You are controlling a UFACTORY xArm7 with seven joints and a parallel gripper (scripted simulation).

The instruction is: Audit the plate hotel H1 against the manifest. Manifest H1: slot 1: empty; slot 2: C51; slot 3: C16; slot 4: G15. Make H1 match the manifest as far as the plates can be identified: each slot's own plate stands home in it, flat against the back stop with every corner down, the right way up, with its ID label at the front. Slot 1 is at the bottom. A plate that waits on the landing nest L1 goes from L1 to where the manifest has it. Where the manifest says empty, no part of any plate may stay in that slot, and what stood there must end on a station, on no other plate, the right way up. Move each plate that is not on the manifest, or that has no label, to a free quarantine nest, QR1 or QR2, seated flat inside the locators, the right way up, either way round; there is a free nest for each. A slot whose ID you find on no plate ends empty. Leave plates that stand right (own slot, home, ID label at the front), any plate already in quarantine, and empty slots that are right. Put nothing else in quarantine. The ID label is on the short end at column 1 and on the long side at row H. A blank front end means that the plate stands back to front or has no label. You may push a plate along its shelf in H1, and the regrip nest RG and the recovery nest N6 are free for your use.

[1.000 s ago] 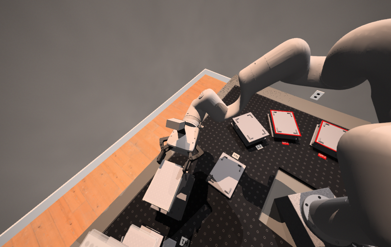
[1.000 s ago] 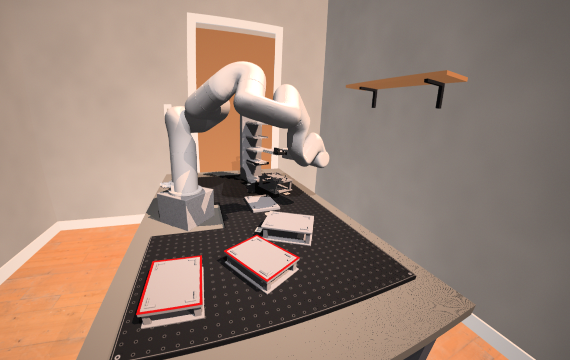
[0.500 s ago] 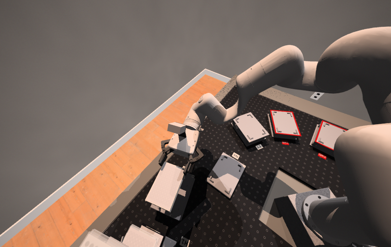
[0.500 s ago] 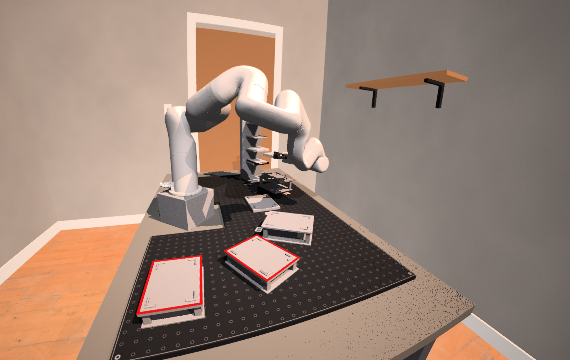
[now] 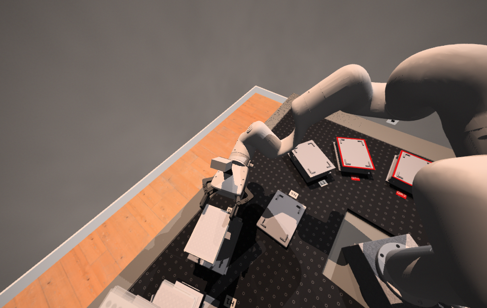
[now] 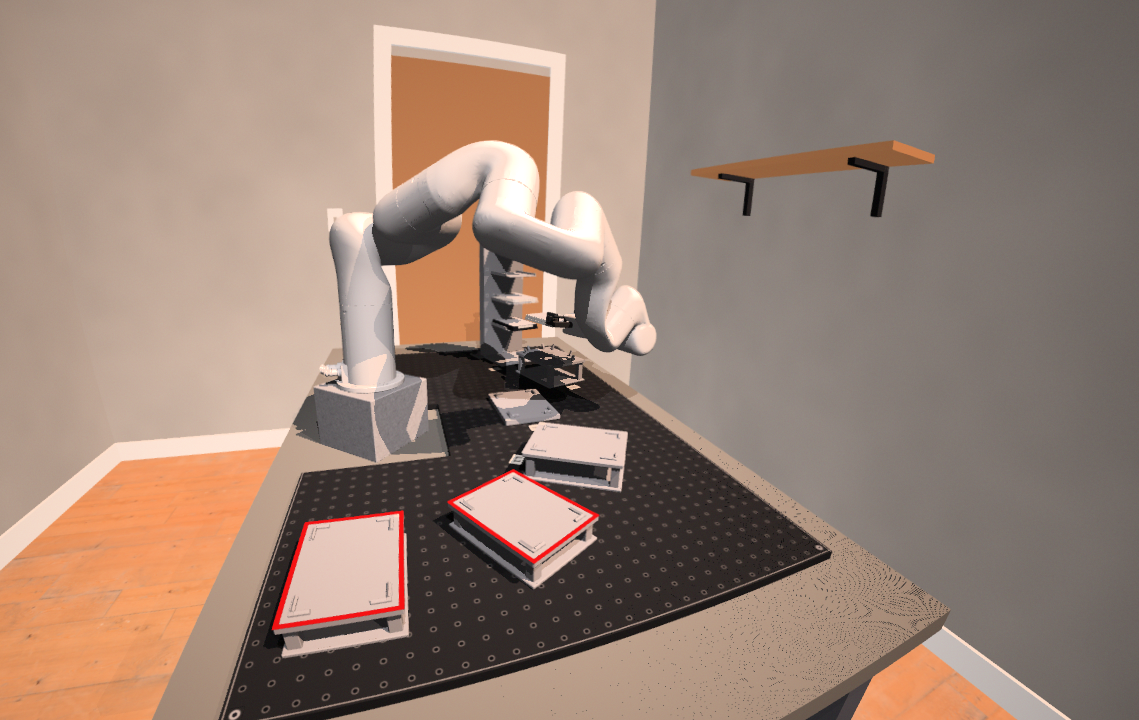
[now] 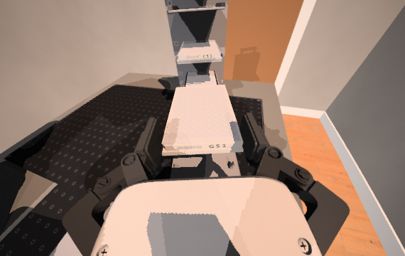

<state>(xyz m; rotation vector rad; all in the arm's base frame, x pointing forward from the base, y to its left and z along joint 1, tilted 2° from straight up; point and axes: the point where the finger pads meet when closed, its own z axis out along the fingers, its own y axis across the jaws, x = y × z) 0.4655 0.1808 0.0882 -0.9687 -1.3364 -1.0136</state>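
Right now the white well plate is 50 mm to the left of my hand, 20 mm below it and 20 mm behind it. From my hand the other things lie so: regrip nest RG: 120 mm below, 50 mm to the left, 20 mm behind; then clear plate labelled C51: 230 mm to the left, 70 mm behind, 20 mm above; then RG label: 180 mm below, 50 mm to the right, 10 mm ahead.
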